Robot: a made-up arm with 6 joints. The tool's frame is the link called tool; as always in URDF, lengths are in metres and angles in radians. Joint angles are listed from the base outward. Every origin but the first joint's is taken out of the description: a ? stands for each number. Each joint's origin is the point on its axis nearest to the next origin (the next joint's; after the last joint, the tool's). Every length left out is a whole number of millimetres.
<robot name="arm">
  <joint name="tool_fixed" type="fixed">
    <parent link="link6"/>
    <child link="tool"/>
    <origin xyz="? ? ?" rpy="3.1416 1.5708 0"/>
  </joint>
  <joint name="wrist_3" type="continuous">
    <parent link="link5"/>
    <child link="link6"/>
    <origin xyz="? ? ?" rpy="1.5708 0 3.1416"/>
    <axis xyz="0 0 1"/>
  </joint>
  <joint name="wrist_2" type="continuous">
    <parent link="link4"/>
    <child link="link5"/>
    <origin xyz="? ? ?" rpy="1.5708 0 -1.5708"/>
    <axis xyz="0 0 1"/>
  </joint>
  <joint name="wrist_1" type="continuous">
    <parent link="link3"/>
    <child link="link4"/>
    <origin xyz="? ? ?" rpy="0 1.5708 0"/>
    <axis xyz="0 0 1"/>
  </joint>
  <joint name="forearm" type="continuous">
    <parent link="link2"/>
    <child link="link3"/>
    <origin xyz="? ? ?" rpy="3.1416 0 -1.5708"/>
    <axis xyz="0 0 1"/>
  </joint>
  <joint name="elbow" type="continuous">
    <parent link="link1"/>
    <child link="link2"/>
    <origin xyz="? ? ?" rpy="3.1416 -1.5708 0"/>
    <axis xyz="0 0 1"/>
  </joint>
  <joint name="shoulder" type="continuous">
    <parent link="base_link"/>
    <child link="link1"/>
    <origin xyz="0 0 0.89" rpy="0 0 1.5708"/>
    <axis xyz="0 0 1"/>
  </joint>
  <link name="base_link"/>
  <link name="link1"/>
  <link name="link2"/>
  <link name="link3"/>
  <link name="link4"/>
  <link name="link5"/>
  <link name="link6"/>
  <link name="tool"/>
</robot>
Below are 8 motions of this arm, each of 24 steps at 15 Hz.
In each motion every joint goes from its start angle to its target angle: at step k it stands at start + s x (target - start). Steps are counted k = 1, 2, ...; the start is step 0. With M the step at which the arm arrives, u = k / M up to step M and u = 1 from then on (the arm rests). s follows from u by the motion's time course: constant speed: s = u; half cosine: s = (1 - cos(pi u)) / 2; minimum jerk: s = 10 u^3 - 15 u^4 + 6 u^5.
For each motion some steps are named. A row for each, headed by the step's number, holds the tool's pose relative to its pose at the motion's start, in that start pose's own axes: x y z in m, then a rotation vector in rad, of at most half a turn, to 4 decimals.
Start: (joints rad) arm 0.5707 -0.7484 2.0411 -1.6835 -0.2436 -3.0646
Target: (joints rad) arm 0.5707 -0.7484 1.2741 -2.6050 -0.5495 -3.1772
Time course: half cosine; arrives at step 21
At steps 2, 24:
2: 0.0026 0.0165 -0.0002 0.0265 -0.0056 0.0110
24: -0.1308 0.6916 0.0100 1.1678 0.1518 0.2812

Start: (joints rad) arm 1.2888 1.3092 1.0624 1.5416 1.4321 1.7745
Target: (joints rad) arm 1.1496 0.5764 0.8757 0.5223 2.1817 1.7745
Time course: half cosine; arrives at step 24
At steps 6, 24:
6: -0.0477 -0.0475 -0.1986 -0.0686 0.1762 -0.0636
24: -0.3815 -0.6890 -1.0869 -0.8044 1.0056 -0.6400

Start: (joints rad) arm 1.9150 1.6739 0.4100 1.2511 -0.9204 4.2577
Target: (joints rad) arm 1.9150 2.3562 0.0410 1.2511 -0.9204 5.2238
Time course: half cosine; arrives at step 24
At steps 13, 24:
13: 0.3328 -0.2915 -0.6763 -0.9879 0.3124 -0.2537
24: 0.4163 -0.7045 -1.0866 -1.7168 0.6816 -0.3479

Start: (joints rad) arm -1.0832 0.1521 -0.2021 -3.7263 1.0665 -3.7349
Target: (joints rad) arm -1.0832 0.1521 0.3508 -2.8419 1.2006 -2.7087
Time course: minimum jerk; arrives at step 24
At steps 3, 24:
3: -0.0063 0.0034 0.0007 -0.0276 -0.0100 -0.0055
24: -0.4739 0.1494 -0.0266 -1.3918 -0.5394 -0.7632

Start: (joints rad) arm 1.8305 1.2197 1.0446 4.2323 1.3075 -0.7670
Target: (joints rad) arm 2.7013 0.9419 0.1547 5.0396 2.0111 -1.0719
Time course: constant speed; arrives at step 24
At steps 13, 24:
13: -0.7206 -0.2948 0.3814 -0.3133 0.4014 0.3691
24: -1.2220 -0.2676 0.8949 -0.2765 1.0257 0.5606

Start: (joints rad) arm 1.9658 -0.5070 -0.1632 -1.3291 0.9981 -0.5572
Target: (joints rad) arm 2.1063 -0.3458 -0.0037 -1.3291 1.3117 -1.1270
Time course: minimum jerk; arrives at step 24
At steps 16, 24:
16: 0.0212 -0.0383 -0.1014 0.4870 -0.1212 0.0871
24: 0.0216 -0.0507 -0.1290 0.6147 -0.1485 0.1189

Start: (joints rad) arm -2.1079 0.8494 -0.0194 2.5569 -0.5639 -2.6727
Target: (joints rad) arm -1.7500 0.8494 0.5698 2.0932 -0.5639 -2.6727
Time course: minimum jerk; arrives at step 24
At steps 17, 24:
17: -0.2277 0.5174 0.4394 0.4548 -0.3087 0.2196
24: -0.3071 0.5985 0.5079 0.5500 -0.3399 0.2791

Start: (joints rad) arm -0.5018 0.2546 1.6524 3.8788 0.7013 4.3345
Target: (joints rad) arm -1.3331 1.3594 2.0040 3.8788 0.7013 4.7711
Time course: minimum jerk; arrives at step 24
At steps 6, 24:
6: 0.1005 0.1578 0.0246 -0.1346 0.0473 0.0570
24: 0.2993 1.5171 -1.0080 -1.0548 0.4971 0.7807

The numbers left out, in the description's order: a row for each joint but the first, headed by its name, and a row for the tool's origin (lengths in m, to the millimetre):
tool: 0 0 0
wrist_3: 0 -0.171 0
wrist_2: 0 0 0
wrist_1: -0.852 -0.187 0
forearm: 0.99 0 0
elbow: 0 -0.135 0

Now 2 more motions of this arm.
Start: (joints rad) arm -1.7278 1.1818 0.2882 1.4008 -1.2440 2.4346
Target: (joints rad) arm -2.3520 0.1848 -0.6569 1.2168 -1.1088 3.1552
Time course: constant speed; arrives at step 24
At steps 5, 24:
5: 0.1229 0.2165 0.1760 -0.0788 -0.1131 -0.0690
24: 0.2383 0.5763 1.1243 -0.3052 -0.4196 -0.4272

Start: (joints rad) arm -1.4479 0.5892 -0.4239 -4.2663 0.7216 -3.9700
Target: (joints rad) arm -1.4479 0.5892 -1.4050 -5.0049 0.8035 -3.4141
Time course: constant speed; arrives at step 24
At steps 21, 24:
21: 0.0811 -0.7182 0.2317 0.5526 0.0245 -0.2642
24: 0.0517 -0.8247 0.2396 0.6290 -0.0064 -0.2826

